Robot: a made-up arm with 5 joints. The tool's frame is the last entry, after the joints. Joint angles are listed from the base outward. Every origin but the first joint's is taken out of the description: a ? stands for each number. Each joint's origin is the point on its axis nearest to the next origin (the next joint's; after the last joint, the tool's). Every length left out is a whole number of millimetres.
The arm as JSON. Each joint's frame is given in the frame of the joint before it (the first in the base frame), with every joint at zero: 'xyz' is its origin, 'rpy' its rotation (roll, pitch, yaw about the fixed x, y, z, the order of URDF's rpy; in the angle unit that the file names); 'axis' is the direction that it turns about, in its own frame. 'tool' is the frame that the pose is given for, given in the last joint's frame.
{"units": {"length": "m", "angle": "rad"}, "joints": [
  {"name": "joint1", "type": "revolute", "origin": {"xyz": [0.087, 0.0, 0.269], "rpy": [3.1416, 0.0, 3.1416]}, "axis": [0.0, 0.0, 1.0]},
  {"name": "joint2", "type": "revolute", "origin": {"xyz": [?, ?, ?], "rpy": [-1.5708, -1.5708, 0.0]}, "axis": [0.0, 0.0, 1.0]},
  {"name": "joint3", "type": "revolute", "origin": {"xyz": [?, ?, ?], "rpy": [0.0, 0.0, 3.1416]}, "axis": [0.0, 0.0, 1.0]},
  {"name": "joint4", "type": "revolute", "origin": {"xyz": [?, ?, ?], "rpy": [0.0, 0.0, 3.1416]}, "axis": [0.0, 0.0, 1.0]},
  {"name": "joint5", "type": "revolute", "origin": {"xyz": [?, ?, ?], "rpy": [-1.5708, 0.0, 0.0]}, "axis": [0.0, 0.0, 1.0]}
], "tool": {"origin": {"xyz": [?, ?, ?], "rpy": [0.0, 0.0, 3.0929]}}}
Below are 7 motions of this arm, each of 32 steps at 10 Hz.
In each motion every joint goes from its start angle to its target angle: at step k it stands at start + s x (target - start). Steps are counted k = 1, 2, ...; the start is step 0. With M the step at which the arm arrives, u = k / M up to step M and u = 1 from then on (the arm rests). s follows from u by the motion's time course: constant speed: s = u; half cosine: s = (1 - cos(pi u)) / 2; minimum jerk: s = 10 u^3 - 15 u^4 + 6 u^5.
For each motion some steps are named. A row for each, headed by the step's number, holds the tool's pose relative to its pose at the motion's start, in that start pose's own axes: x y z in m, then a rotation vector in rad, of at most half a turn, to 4 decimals.
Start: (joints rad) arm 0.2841 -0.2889 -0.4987 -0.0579 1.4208
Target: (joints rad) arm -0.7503 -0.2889 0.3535 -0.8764 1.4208
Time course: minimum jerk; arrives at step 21
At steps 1, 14, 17, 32:
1: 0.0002 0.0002 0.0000 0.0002 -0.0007 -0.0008
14: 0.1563 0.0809 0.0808 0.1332 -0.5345 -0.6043
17: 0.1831 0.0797 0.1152 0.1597 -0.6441 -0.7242
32: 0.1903 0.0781 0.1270 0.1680 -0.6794 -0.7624

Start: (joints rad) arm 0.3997 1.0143 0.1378 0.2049 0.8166
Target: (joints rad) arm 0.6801 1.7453 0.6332 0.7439 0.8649
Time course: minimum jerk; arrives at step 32
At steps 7, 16, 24, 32:
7: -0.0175 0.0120 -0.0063 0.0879 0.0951 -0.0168
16: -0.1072 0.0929 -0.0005 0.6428 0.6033 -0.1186
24: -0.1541 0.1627 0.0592 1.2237 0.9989 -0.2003
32: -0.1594 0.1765 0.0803 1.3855 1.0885 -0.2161

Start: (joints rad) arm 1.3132 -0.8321 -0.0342 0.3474 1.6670
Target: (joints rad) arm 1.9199 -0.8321 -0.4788 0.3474 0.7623
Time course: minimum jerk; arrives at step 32
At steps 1, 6, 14, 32:
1: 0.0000 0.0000 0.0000 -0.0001 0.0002 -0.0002
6: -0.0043 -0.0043 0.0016 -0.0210 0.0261 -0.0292
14: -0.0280 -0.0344 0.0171 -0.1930 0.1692 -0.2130
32: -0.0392 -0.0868 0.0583 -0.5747 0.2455 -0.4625

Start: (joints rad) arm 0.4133 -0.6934 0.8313 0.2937 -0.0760
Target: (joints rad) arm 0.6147 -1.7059 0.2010 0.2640 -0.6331
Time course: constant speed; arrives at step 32
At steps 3, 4, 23, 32:
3: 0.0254 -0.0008 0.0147 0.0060 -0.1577 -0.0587
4: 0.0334 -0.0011 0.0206 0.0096 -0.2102 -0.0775
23: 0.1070 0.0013 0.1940 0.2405 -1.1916 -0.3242
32: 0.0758 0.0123 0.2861 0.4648 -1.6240 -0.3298

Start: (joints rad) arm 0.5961 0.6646 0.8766 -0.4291 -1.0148
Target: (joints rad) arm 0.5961 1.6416 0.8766 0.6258 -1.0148
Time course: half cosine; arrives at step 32
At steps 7, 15, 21, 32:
7: -0.0132 -0.0238 0.0008 -0.2016 0.1120 0.0000
15: -0.0491 -0.0884 0.0285 -0.8010 0.4452 0.0000
21: -0.0703 -0.1265 0.0748 -1.3066 0.7262 0.0000
32: -0.0796 -0.1432 0.1268 -1.7760 0.9871 0.0000

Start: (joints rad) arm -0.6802 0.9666 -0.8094 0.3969 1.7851
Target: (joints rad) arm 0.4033 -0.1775 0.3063 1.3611 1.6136
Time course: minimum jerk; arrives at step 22
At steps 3, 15, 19, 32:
3: -0.0068 0.0012 0.0017 0.0219 0.0154 -0.0153
15: -0.1611 0.0973 0.1588 0.7645 0.4692 -0.8536
19: -0.1601 0.1202 0.1990 0.8840 0.5190 -1.0828
32: -0.1592 0.1229 0.2037 0.8974 0.5237 -1.1118

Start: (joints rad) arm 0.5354 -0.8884 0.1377 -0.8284 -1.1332
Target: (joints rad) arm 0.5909 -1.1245 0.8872 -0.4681 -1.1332
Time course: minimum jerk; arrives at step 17
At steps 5, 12, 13, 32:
5: -0.0043 -0.0131 0.0114 -0.1258 0.0510 0.0086
12: -0.0163 -0.0605 0.0818 -0.6891 0.2641 0.0449
13: -0.0168 -0.0638 0.0900 -0.7441 0.2836 0.0480
32: -0.0173 -0.0678 0.1013 -0.8173 0.3092 0.0521

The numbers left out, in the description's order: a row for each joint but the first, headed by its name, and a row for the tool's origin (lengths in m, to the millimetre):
joint2: -0.039 -0.007 0.0
joint3: -0.073 -0.018 0.0
joint4: 0.006 0.157 0.0
joint5: 0.0 -0.056 0.0
tool: 0.0 0.0 0.0

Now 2 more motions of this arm.
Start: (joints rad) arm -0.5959 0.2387 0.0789 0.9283 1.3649
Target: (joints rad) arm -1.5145 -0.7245 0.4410 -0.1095 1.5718
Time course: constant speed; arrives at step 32
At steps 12, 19, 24, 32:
12: 0.0860 0.0065 0.0611 -0.5512 -0.3329 0.3572
19: 0.1235 0.0295 0.1064 -0.8555 -0.5884 0.5020
24: 0.1403 0.0522 0.1408 -1.0622 -0.7949 0.5643
32: 0.1468 0.0934 0.1947 -1.3661 -1.1586 0.5718

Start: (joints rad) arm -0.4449 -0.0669 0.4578 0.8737 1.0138
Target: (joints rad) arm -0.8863 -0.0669 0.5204 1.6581 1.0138
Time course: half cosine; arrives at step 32
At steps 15, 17, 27, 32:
15: 0.0168 0.0432 0.0013 0.3261 0.1978 0.1990
17: 0.0191 0.0523 0.0029 0.3907 0.2486 0.2439
27: 0.0243 0.0862 0.0132 0.6232 0.4794 0.4246
32: 0.0247 0.0908 0.0153 0.6544 0.5179 0.4516

